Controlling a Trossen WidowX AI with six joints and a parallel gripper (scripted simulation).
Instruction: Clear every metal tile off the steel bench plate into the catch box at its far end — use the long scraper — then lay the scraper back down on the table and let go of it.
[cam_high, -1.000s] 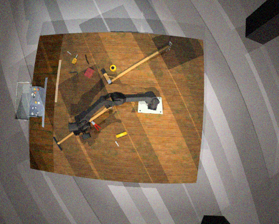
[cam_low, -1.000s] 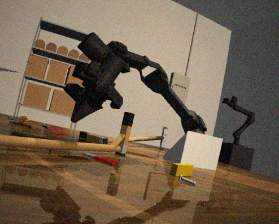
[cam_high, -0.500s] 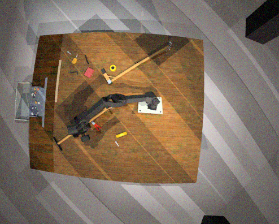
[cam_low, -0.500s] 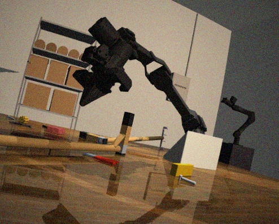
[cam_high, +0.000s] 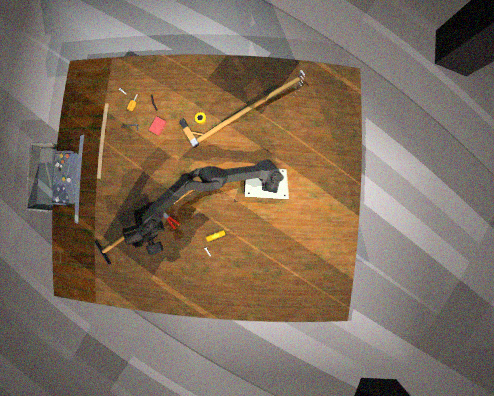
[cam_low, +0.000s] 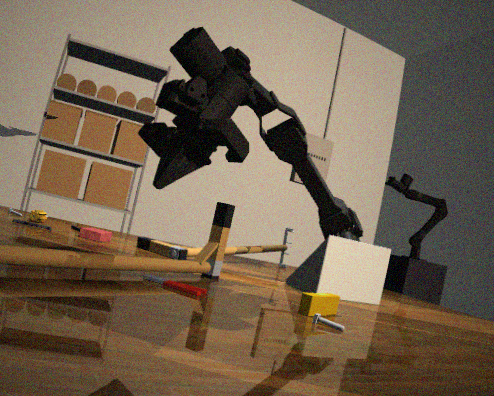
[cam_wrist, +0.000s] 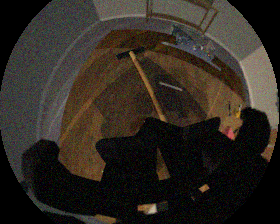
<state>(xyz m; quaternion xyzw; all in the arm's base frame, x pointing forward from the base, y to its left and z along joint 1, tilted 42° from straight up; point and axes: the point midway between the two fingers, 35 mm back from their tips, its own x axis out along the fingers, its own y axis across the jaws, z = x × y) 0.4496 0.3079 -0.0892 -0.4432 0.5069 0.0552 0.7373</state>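
Right now the long scraper is 50 mm ahead of my gripper tip, 30 mm to the right of it and 70 mm below it. The rest, counted from my gripper tip: red block 100 mm ahead, 480 mm to the right, 120 mm below; then yellow block 280 mm behind, 40 mm to the right, 110 mm below; then red-handled tool 50 mm behind, 60 mm to the right, 130 mm below.
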